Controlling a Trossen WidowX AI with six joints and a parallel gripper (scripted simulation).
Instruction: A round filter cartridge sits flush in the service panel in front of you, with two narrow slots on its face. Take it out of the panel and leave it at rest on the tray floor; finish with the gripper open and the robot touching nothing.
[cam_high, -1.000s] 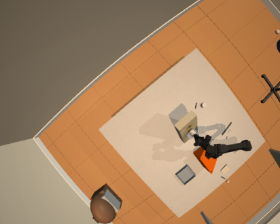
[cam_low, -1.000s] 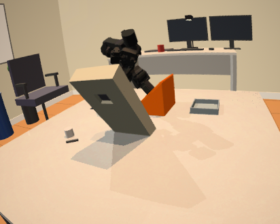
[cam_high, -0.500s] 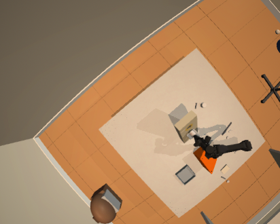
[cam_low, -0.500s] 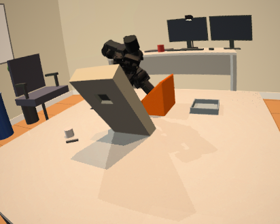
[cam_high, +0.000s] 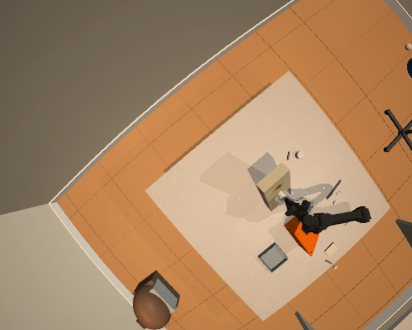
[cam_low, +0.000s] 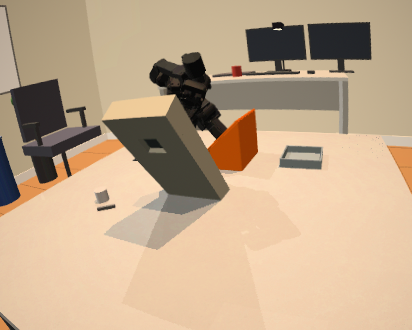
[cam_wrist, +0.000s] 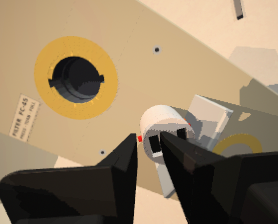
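My gripper tip is 30 mm above the round filter cartridge and 10 mm short of it. The rest, counted from my gripper tip: grey tray 320 mm behind, 310 mm to the left, 200 mm below; then beige service panel 50 mm below, 50 mm ahead, 10 mm to the right.
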